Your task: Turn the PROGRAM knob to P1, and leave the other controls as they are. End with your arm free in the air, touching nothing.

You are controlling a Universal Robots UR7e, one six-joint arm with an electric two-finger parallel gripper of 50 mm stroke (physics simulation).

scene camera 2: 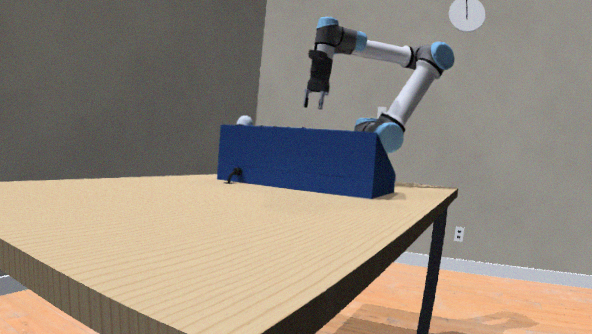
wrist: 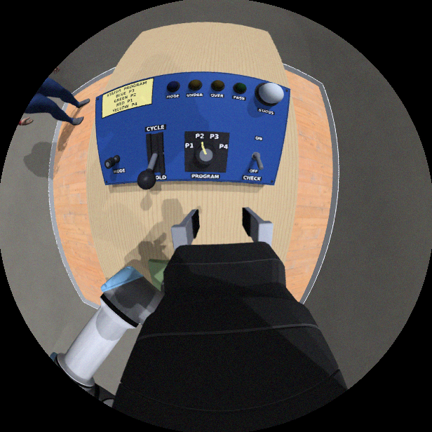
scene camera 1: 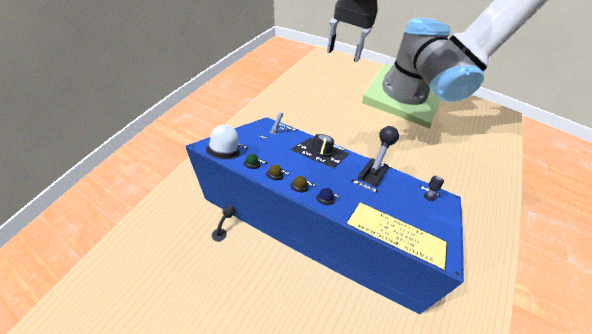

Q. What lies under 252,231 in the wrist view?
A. The gripper.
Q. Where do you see a blue control box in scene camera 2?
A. At 350,163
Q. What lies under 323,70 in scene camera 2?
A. The gripper.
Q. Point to a blue control box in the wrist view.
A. At 243,116
